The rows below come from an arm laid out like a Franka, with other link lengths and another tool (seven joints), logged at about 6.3 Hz.
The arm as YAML. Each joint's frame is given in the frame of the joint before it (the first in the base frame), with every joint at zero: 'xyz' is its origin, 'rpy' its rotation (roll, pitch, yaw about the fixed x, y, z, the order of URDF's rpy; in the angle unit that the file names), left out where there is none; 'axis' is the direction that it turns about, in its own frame. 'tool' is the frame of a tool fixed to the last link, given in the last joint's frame.
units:
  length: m
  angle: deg
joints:
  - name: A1
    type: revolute
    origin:
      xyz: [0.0, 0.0, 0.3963]
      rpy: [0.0, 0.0, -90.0]
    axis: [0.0, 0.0, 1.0]
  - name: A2
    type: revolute
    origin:
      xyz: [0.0, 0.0, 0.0]
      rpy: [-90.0, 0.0, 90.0]
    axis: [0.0, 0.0, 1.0]
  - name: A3
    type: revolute
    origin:
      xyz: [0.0, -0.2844, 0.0]
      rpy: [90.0, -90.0, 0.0]
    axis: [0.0, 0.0, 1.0]
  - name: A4
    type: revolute
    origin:
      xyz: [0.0, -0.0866, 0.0]
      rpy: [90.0, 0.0, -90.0]
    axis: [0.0, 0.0, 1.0]
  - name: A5
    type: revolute
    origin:
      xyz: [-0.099, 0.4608, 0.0]
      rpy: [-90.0, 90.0, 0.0]
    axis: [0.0, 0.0, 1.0]
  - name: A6
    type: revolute
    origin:
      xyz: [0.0, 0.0, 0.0]
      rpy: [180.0, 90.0, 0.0]
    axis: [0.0, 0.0, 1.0]
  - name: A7
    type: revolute
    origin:
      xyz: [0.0, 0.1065, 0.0]
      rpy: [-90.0, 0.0, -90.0]
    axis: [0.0, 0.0, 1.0]
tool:
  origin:
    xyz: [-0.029, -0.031, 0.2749]
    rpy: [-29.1, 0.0, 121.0]
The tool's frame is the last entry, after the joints.
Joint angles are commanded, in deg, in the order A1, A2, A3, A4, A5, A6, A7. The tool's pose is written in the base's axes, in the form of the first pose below.
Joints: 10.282 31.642 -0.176 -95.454 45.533 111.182 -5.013
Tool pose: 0.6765 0.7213 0.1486 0.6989; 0.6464 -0.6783 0.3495 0.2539; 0.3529 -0.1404 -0.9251 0.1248; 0 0 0 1
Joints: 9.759 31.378 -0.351 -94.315 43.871 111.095 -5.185
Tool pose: 0.6606 0.7307 0.1725 0.7106; 0.6590 -0.6744 0.3330 0.2422; 0.3597 -0.1063 -0.9270 0.1353; 0 0 0 1
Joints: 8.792 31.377 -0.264 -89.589 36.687 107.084 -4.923
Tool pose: 0.5861 0.7897 0.1813 0.7254; 0.7395 -0.6128 0.2787 0.2199; 0.3312 -0.0293 -0.9431 0.1648; 0 0 0 1
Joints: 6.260 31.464 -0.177 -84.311 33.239 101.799 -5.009
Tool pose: 0.5547 0.8100 0.1901 0.7425; 0.7666 -0.5864 0.2618 0.1881; 0.3235 0.0005 -0.9462 0.2037; 0 0 0 1
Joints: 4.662 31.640 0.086 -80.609 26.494 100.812 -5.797
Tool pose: 0.5012 0.8315 0.2397 0.7635; 0.8181 -0.5456 0.1819 0.1476; 0.2820 0.1050 -0.9537 0.2255; 0 0 0 1
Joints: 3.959 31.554 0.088 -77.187 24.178 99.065 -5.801
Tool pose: 0.4794 0.8345 0.2717 0.7771; 0.8336 -0.5298 0.1564 0.1319; 0.2745 0.1515 -0.9496 0.2547; 0 0 0 1
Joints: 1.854 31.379 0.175 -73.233 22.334 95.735 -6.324
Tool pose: 0.4697 0.8327 0.2933 0.7868; 0.8412 -0.5230 0.1376 0.1009; 0.2680 0.1821 -0.9461 0.2894; 0 0 0 1
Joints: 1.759 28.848 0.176 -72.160 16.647 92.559 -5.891
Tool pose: 0.4401 0.8460 0.3010 0.7794; 0.8770 -0.4769 0.0582 0.0764; 0.1928 0.2384 -0.9519 0.3238; 0 0 0 1
